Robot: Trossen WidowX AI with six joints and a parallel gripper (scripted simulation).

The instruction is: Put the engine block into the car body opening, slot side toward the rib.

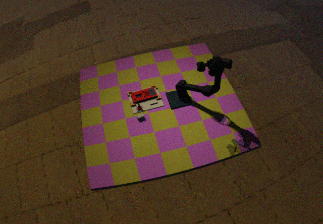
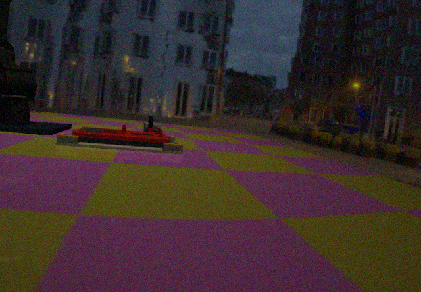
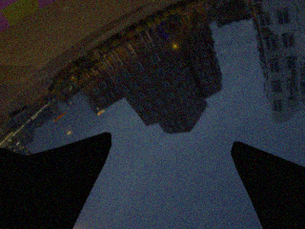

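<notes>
Right now my gripper tip is 540 mm above the engine block, 420 mm short of it and 130 mm to the left of it. Round my gripper tip: fixture plate 540 mm below, 380 mm ahead, 330 mm to the right.
</notes>
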